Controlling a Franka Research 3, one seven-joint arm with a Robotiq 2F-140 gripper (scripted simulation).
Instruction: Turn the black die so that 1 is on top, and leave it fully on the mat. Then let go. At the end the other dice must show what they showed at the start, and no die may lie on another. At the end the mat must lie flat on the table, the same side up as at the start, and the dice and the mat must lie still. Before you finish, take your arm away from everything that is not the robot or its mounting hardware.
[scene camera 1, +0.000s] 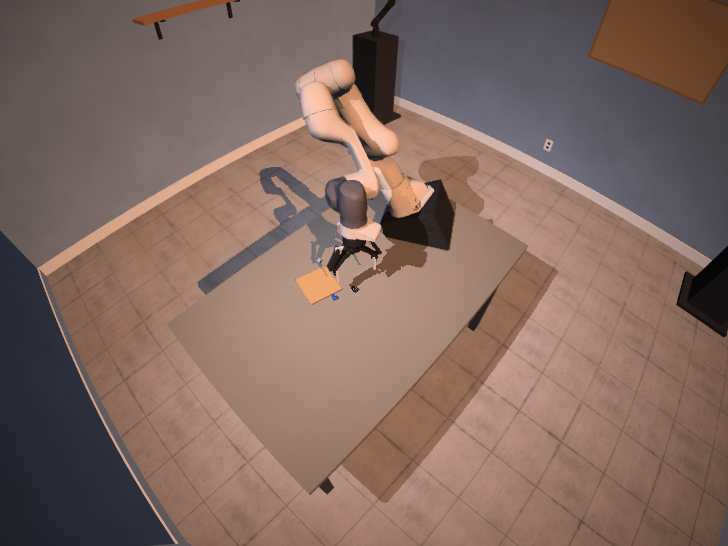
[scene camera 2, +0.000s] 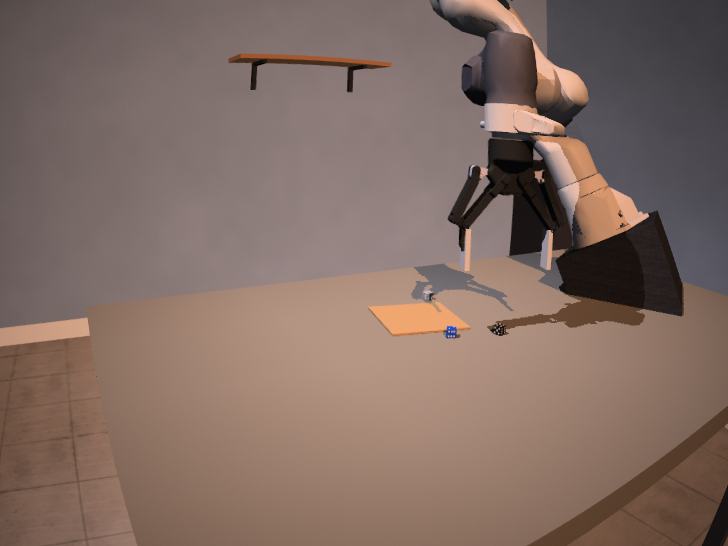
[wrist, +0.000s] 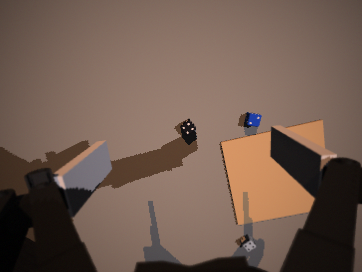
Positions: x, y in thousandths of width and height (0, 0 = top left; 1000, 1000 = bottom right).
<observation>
In view: my gripper (scene camera 2: 696, 492) and a mat (scene camera 2: 562, 585).
The mat shows as well in scene camera 1 (scene camera 1: 439, 521) and in the wrist view (wrist: 722, 697). My gripper shows as well in scene camera 1 (scene camera 1: 488, 501) and in the wrist view (wrist: 521, 546).
</observation>
